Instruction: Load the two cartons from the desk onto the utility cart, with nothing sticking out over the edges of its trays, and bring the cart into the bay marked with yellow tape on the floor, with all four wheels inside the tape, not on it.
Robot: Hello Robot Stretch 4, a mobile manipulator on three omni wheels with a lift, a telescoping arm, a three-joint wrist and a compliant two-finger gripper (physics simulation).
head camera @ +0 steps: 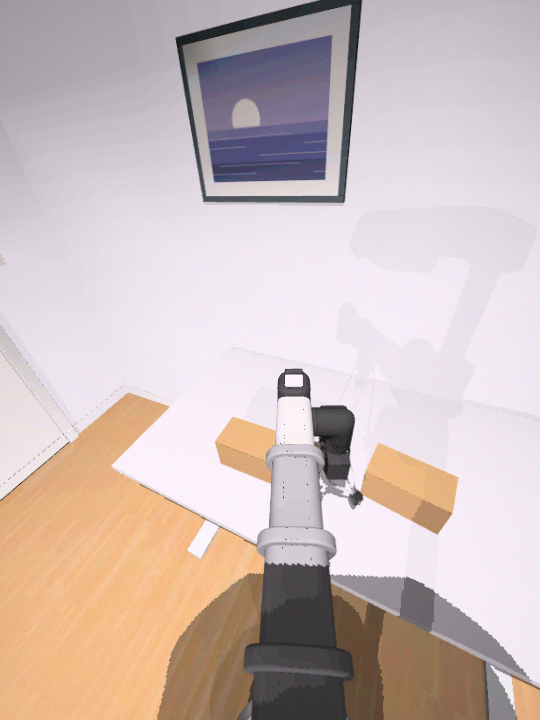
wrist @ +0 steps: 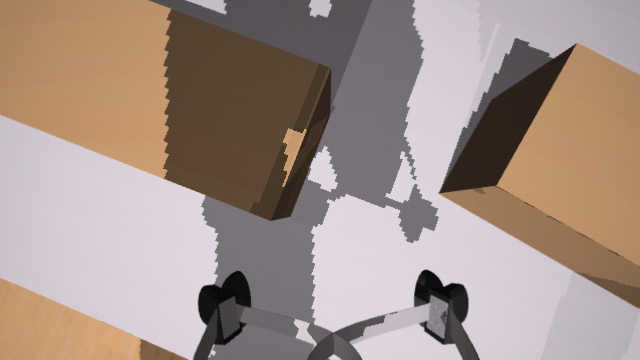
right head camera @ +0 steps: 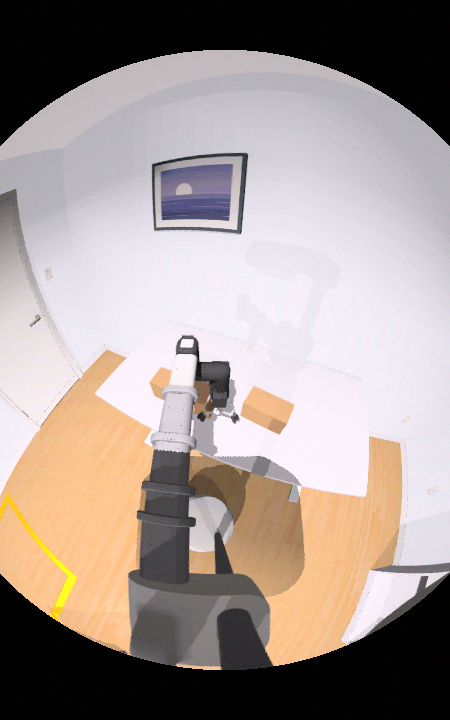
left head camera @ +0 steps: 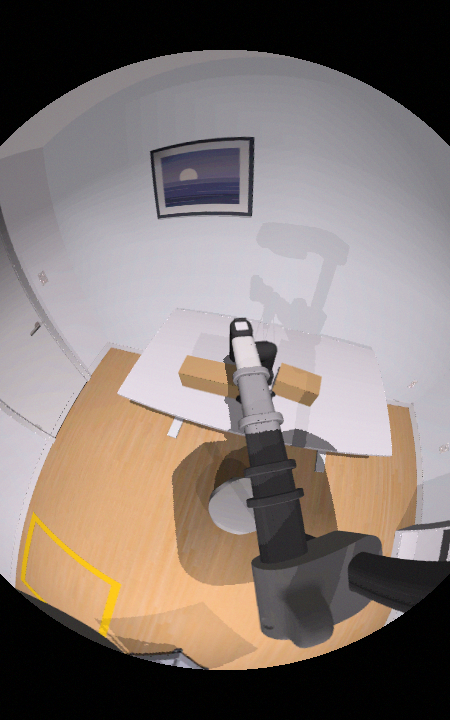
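Where they show: gripper, fingertip midpoint: point(head camera: 328, 500) point(wrist: 331, 292) point(right head camera: 217, 419); robot's base, link origin: point(right head camera: 202, 521) point(left head camera: 238, 504).
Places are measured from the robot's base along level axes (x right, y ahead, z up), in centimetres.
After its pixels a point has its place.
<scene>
The longer left carton point(head camera: 247, 444) @(x -14.0, y 62.5, z 81.1 cm) point(left head camera: 206, 374) @(x -11.0, y 60.6, z 81.0 cm) point(right head camera: 160, 383) @(x -18.2, y 62.8, z 81.0 cm) point(wrist: 100, 90) @(x -6.9, y 60.8, z 81.1 cm) and the shorter right carton point(head camera: 409, 482) @(x 30.0, y 51.2, z 81.1 cm) point(left head camera: 297, 383) @(x 29.2, y 50.7, z 81.1 cm) point(right head camera: 266, 408) @(x 29.6, y 51.1, z 81.0 cm) point(wrist: 580, 165) @(x 24.7, y 55.5, z 81.1 cm) lie apart on the white desk point(head camera: 174, 459) @(x -40.8, y 64.6, z 69.2 cm) point(left head camera: 350, 408) @(x 61.5, y 37.1, z 69.3 cm) point(right head camera: 329, 435) @(x 65.0, y 40.1, z 69.2 cm) point(wrist: 100, 220) @(x -14.3, y 51.7, z 69.2 cm). My gripper point(right head camera: 218, 417) @(x 8.7, y 46.9, z 79.0 cm) point(wrist: 331, 292) @(x 8.7, y 46.9, z 79.0 cm) points down over the desk, fingers apart and empty. In the wrist view its fingertips lie below the gap between the cartons. The arm hides part of the left carton in the head views. A yellow tape outline point(left head camera: 111, 605) point(right head camera: 64, 594) shows at lower left. A grey, dark-edged piece point(left head camera: 177, 660), perhaps the cart, shows at the bottom.
A wall with a framed picture point(head camera: 270, 110) @(x -5.9, y 122.7, z 162.2 cm) point(left head camera: 204, 177) @(x -5.6, y 122.5, z 159.0 cm) point(right head camera: 198, 193) @(x -5.4, y 122.5, z 158.6 cm) stands behind the desk. A door point(right head camera: 31, 339) @(x -162.8, y 103.1, z 75.3 cm) is at the left. A white unit with dark edges point(left head camera: 421, 544) @(x 152.8, y -106.4, z 14.8 cm) point(right head camera: 395, 594) stands at the lower right. A pale round disc point(left head camera: 230, 507) @(x -6.2, y -0.2, z 18.7 cm) point(right head camera: 212, 523) @(x 7.0, y 0.3, z 18.7 cm) shows below the arm.
</scene>
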